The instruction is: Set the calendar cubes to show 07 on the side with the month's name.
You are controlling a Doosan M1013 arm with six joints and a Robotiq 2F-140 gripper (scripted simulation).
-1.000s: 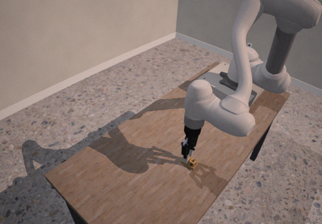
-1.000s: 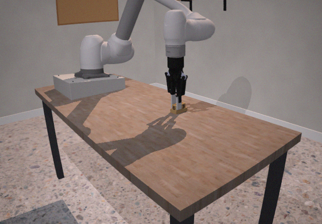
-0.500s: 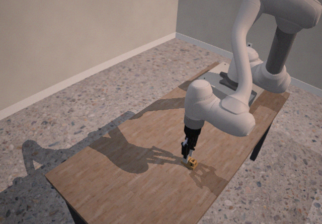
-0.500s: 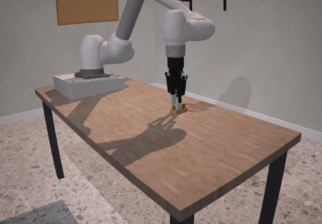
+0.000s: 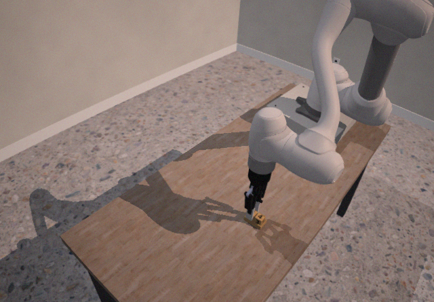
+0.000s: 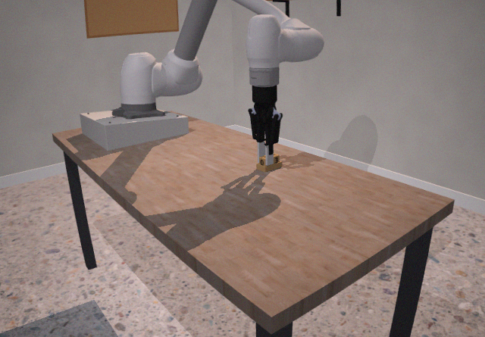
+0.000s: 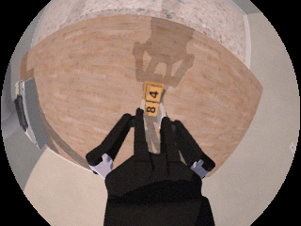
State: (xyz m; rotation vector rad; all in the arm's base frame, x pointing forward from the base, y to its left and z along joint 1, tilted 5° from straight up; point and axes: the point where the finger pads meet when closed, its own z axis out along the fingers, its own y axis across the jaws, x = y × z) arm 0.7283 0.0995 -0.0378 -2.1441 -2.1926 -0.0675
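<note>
Right now my hand is 20 mm to the right of the tray and 40 mm above it.
</note>
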